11 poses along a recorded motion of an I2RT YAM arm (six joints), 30 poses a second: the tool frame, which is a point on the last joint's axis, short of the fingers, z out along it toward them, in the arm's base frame.
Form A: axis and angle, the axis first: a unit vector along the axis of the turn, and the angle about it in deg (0 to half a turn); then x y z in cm.
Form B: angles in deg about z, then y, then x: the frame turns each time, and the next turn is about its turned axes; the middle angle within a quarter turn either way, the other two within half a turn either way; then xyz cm. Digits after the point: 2 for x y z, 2 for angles.
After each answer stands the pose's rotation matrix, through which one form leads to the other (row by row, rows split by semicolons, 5 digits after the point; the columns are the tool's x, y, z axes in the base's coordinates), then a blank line. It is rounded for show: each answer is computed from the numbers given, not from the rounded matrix.
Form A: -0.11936 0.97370 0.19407 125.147 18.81 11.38 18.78
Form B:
-177.47 56.37 158.81 18.81 11.38 18.78
-0.55323 -0.34181 0.75967; -0.02444 0.91821 0.39535; -0.83267 0.20015 -0.51633

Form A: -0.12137 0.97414 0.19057 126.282 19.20 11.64 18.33
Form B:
-176.52 55.29 159.69 19.20 11.64 18.33
-0.56831 -0.34182 0.74845; -0.03458 0.91874 0.39334; -0.82209 0.19766 -0.53395

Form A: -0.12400 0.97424 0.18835 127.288 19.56 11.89 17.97
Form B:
-175.66 54.35 160.35 19.56 11.89 17.97
-0.58113 -0.34385 0.73760; -0.04414 0.91834 0.39332; -0.81261 0.19601 -0.54885

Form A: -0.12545 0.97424 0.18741 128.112 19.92 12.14 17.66
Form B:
-175.15 53.57 160.67 19.92 12.14 17.66
-0.59175 -0.34511 0.72852; -0.05020 0.91775 0.39398; -0.80456 0.19657 -0.56040

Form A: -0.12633 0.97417 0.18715 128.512 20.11 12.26 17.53
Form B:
-174.90 53.19 160.81 20.11 12.26 17.53
-0.59678 -0.34614 0.72390; -0.05326 0.91727 0.39469; -0.80063 0.19699 -0.56584

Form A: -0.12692 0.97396 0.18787 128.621 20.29 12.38 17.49
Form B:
-174.84 53.10 160.74 20.29 12.38 17.49
-0.59800 -0.34755 0.72222; -0.05399 0.91651 0.39635; -0.79967 0.19802 -0.56684

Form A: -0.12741 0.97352 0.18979 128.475 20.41 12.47 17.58
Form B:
-174.95 53.26 160.47 20.41 12.47 17.58
-0.59584 -0.34979 0.72292; -0.05263 0.91524 0.39947; -0.80138 0.19997 -0.56374

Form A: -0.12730 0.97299 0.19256 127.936 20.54 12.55 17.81
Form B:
-175.32 53.80 159.98 20.54 12.55 17.81
-0.58861 -0.35188 0.72781; -0.04814 0.91396 0.40295; -0.80698 0.20214 -0.55491

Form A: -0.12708 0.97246 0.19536 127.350 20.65 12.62 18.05
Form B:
-175.74 54.38 159.47 20.65 12.62 18.05
-0.58074 -0.35386 0.73317; -0.04325 0.91273 0.40626; -0.81294 0.20422 -0.54536

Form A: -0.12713 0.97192 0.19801 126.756 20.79 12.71 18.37
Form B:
-176.12 54.98 158.99 20.79 12.71 18.37
-0.57257 -0.35614 0.73846; -0.03886 0.91150 0.40947; -0.81893 0.20576 -0.53574

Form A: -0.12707 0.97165 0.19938 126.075 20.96 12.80 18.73
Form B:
-176.44 55.65 158.69 20.96 12.80 18.73
-0.56319 -0.35732 0.74508; -0.03502 0.91119 0.41051; -0.82559 0.20510 -0.52568

